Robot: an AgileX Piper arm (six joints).
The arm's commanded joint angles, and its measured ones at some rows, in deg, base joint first. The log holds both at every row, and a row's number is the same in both.
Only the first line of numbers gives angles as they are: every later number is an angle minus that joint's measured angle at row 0.
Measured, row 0:
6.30 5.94 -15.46 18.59 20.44 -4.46
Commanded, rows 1 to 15:
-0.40 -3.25 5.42 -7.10 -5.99 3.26
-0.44 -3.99 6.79 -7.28 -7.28 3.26
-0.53 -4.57 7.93 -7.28 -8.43 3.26
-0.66 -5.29 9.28 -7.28 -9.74 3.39
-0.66 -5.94 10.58 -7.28 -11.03 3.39
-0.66 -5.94 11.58 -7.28 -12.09 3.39
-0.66 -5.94 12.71 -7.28 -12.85 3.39
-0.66 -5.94 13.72 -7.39 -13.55 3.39
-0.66 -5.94 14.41 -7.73 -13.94 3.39
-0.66 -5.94 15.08 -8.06 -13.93 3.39
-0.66 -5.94 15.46 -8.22 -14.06 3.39
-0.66 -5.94 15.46 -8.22 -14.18 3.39
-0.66 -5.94 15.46 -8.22 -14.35 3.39
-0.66 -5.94 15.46 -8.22 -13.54 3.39
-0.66 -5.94 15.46 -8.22 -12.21 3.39
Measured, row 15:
0.00 -5.56 15.18 -7.51 -12.65 3.20
